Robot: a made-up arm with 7 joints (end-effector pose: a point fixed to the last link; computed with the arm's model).
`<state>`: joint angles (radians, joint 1 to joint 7).
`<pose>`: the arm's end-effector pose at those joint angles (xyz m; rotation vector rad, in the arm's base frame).
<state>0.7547 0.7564 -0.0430 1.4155 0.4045 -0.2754 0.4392</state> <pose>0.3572 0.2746 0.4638 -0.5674 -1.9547 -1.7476</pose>
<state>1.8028 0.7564 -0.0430 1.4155 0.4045 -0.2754 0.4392</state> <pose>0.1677 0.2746 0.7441 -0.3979 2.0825 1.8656</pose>
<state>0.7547 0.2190 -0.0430 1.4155 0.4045 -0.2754 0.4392</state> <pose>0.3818 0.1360 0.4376 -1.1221 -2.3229 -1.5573</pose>
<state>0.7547 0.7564 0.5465 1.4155 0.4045 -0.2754 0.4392</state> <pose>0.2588 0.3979 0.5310 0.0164 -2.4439 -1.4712</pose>
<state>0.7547 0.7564 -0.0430 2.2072 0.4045 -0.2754 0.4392</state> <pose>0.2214 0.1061 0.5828 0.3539 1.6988 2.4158</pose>
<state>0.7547 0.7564 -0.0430 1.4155 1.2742 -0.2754 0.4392</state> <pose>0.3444 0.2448 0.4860 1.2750 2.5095 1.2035</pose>
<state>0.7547 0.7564 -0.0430 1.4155 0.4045 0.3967 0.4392</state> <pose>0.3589 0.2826 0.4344 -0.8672 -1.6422 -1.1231</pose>
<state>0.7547 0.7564 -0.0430 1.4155 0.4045 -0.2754 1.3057</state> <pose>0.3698 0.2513 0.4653 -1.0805 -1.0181 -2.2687</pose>
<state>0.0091 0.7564 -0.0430 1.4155 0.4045 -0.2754 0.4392</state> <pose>0.2839 0.2746 0.2287 -1.0361 -1.4161 -1.2638</pose>
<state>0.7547 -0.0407 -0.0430 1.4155 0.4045 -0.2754 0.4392</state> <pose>0.3750 0.0669 0.4449 1.3759 2.4192 1.3814</pose>
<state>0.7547 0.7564 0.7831 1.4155 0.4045 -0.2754 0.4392</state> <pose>0.2040 0.4407 0.5349 0.2695 -2.6008 -1.3177</pose>
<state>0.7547 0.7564 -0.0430 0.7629 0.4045 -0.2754 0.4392</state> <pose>0.3454 0.3906 0.2948 -0.6267 -1.8299 -1.0209</pose>
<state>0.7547 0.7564 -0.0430 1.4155 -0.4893 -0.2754 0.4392</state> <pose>0.3507 0.3142 0.4679 0.1221 -1.1327 -1.8707</pose>
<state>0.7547 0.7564 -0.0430 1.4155 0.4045 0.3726 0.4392</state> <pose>0.3592 0.2825 0.4354 -0.8587 -1.6548 -1.1451</pose>
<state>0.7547 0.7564 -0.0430 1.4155 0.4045 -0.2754 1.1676</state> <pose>0.3686 0.2554 0.4664 -1.0080 -1.1842 -2.2083</pose>
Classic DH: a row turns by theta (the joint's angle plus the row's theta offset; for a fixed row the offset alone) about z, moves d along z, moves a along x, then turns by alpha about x. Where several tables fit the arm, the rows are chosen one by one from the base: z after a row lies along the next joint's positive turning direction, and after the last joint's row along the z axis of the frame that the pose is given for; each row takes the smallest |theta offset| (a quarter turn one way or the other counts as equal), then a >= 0, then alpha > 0; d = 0 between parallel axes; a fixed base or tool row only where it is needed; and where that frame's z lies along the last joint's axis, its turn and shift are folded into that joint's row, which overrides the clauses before.
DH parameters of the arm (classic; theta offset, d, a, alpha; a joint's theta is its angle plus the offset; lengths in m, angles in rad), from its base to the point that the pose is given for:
base (fixed): 0 0.44 0.02 1.5708
joint 1: 1.5708 -0.14 0.02 1.5708
joint 2: 1.5708 -0.03 0.02 1.5708
joint 3: -1.5708 -0.16 0.01 -1.5708
joint 4: 0 -0.01 0.03 1.5708
joint 5: 0 -0.27 0.03 1.5708
joint 6: -1.5708 -0.05 0.02 -1.5708
joint 7: -0.579 0.0125 0.0248 1.2049
tool (fixed): -1.5977 0.021 0 0

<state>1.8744 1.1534 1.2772 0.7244 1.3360 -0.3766 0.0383</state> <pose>0.0168 0.5651 0.4928 -0.1923 1.2195 -0.3658</pose>
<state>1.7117 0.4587 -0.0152 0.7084 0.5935 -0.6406 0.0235</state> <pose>0.3746 0.2859 0.6191 0.1162 2.6452 0.7945</pose>
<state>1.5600 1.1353 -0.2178 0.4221 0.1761 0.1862 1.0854</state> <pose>0.2699 0.5458 0.4430 -0.7895 -1.6831 -0.8966</pose>
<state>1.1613 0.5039 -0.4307 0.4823 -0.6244 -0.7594 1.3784</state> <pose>0.4305 0.3014 0.2931 -0.9169 0.1947 -1.9700</pose>
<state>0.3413 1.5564 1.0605 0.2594 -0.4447 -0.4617 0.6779</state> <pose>0.0030 0.6272 0.4278 0.2339 -1.2109 -0.7214</pose>
